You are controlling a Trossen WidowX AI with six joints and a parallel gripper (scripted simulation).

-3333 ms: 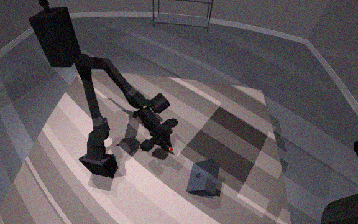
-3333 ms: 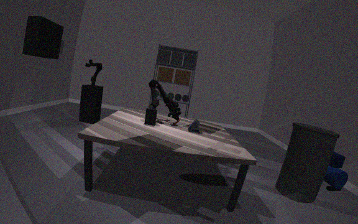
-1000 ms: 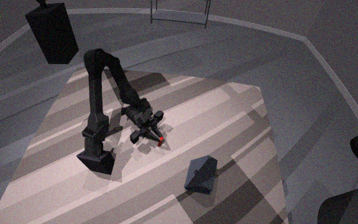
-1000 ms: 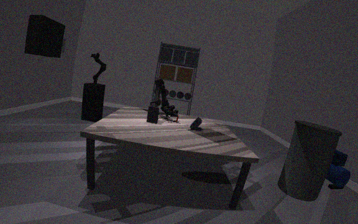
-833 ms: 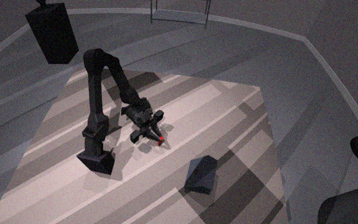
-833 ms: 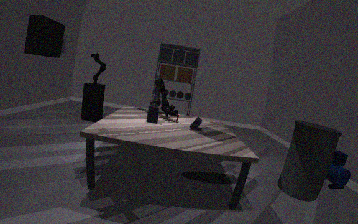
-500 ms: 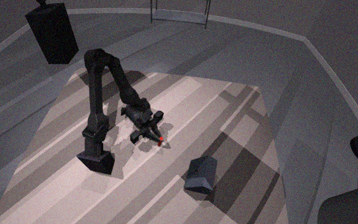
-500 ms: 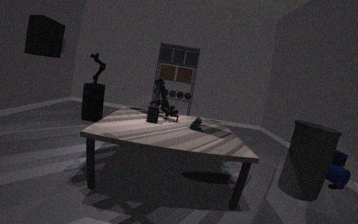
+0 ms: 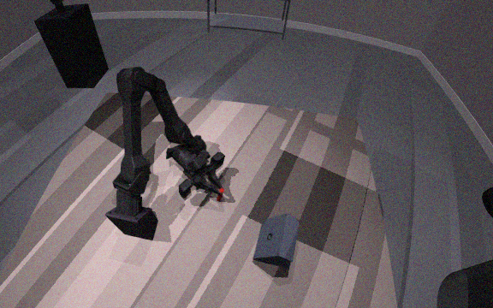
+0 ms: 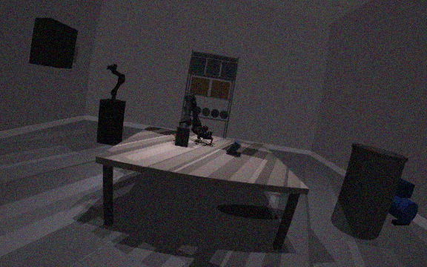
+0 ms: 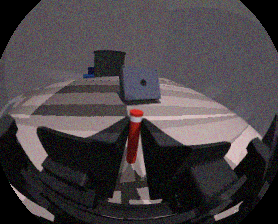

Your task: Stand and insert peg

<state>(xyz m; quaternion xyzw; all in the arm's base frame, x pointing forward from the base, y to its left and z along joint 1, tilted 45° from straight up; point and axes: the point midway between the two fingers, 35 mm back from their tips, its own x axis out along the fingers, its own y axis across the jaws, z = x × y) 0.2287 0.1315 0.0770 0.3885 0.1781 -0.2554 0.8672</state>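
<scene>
Now: gripper tip 1 cm above the red peg. Round my gripper tip: sloped panel: 18 cm ahead, 14 cm to the right, 2 cm below.
</scene>
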